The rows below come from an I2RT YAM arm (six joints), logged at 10 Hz.
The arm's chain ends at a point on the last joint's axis. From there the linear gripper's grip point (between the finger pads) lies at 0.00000 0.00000 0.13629 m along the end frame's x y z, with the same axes.
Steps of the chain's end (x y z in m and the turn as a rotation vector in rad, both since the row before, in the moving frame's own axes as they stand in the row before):
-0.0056 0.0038 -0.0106 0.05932 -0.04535 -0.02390
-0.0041 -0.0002 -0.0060 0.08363 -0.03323 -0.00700
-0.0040 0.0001 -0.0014 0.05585 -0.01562 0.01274
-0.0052 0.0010 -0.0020 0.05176 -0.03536 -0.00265
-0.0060 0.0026 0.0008 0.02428 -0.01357 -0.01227
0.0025 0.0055 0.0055 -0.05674 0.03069 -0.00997
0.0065 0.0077 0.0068 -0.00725 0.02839 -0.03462
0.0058 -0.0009 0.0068 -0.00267 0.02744 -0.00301
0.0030 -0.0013 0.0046 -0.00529 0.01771 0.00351
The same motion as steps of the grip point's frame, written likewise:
-0.0119 -0.0042 -0.0110 0.05932 -0.04535 -0.02390
-0.0087 -0.0116 -0.0066 0.08363 -0.03323 -0.00700
-0.0061 -0.0075 -0.0016 0.05585 -0.01562 0.01274
-0.0100 -0.0060 -0.0023 0.05176 -0.03536 -0.00265
-0.0079 -0.0007 0.0007 0.02428 -0.01357 -0.01227
0.0067 0.0132 0.0052 -0.05674 0.03069 -0.00997
0.0104 0.0086 0.0067 -0.00725 0.02839 -0.03462
0.0095 -0.0005 0.0067 -0.00267 0.02744 -0.00301
0.0054 -0.0006 0.0046 -0.00529 0.01771 0.00351

